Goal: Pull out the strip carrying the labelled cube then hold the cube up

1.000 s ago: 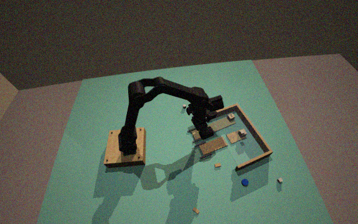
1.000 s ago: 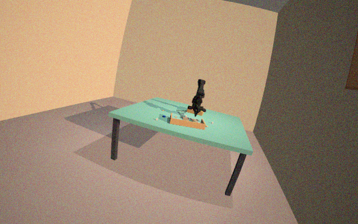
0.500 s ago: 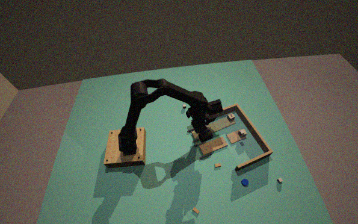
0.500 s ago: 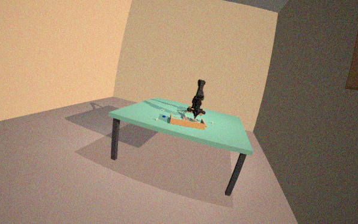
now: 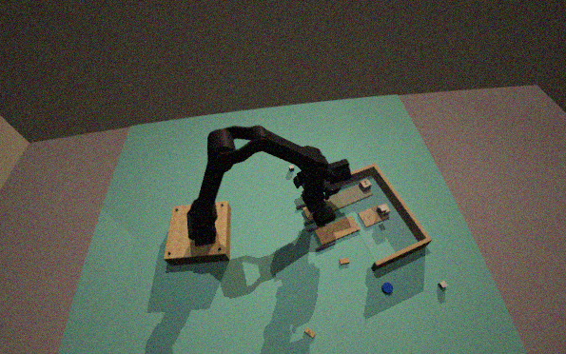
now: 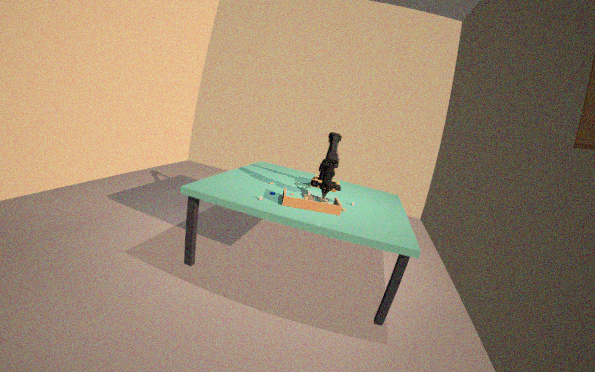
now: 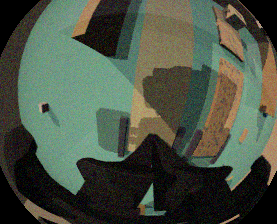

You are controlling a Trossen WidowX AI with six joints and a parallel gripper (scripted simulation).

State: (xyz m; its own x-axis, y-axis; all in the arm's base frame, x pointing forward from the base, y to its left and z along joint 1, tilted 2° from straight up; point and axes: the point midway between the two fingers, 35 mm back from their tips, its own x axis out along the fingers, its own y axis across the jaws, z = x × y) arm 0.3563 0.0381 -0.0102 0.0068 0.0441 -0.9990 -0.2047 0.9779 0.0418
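Right now the strip is 90 mm ahead of my gripper tip and 20 mm to the left of it. Also, from my gripper tip: blue disc (300 mm to the right, 150 mm ahead).
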